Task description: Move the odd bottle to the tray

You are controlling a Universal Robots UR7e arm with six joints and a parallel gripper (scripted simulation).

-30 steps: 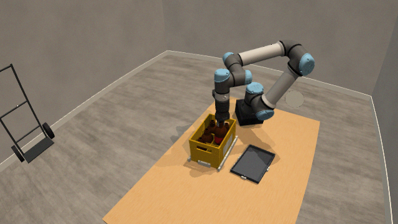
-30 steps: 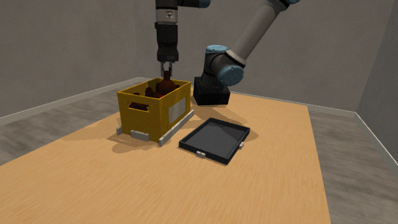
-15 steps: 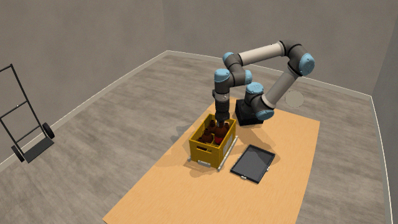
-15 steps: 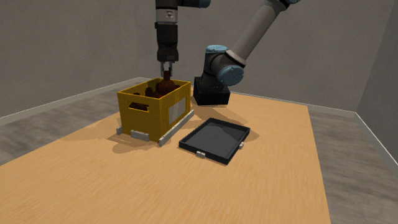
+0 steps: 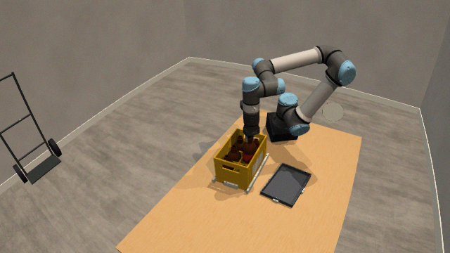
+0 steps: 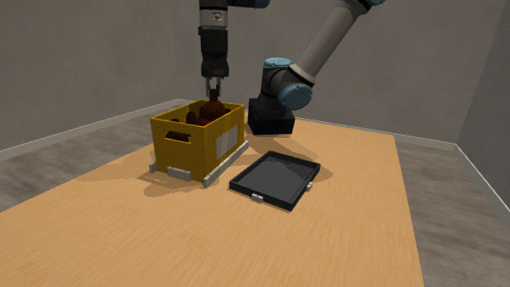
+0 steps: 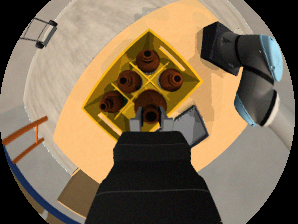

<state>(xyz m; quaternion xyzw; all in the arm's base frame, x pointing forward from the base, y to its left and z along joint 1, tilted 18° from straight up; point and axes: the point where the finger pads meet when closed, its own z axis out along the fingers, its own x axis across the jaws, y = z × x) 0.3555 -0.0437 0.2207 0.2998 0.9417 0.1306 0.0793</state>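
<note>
The bottle lies 70 mm below my hand. Round my hand: yellow crate (10 mm ahead, 40 mm to the right, 160 mm below); dark tray (20 mm behind, 230 mm to the left, 230 mm below).
</note>
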